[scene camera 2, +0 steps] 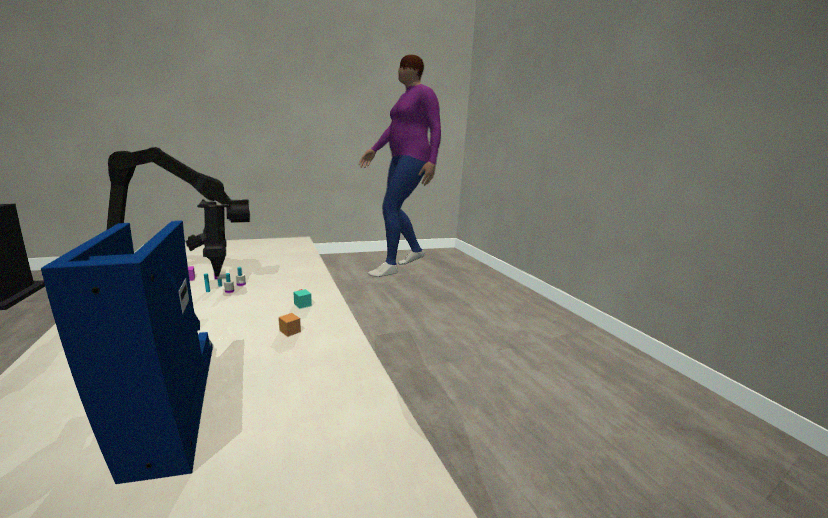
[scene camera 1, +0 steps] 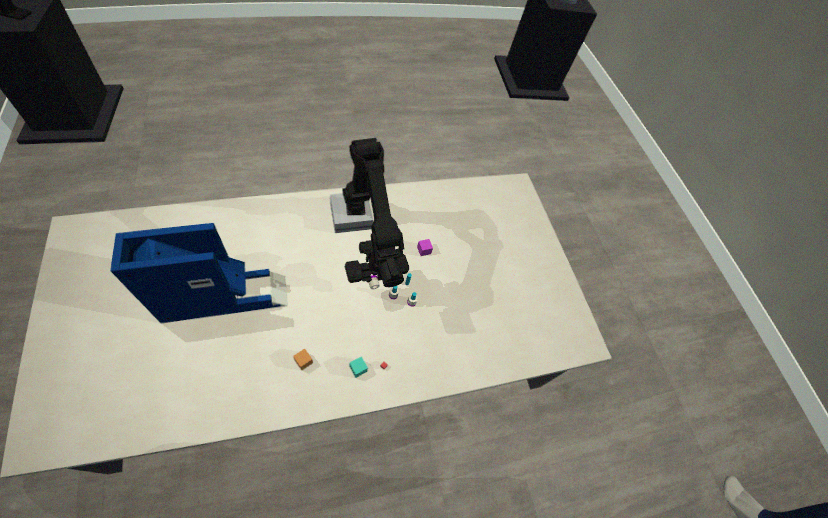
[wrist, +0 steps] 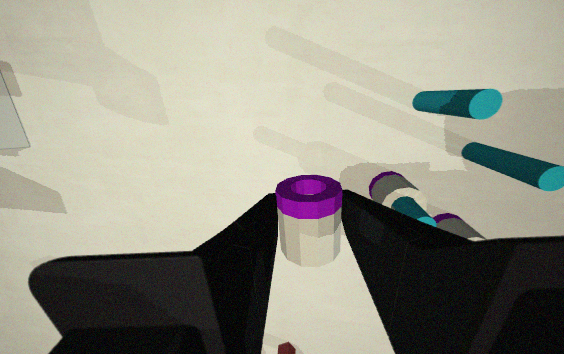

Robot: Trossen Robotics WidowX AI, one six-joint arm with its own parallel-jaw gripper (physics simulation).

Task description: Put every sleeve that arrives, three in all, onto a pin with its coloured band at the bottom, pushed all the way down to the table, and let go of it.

my gripper: scene camera 2; scene camera 1; wrist 307, 200
same spot on my gripper: (scene camera 1: 356, 272) = (scene camera 2: 219, 245)
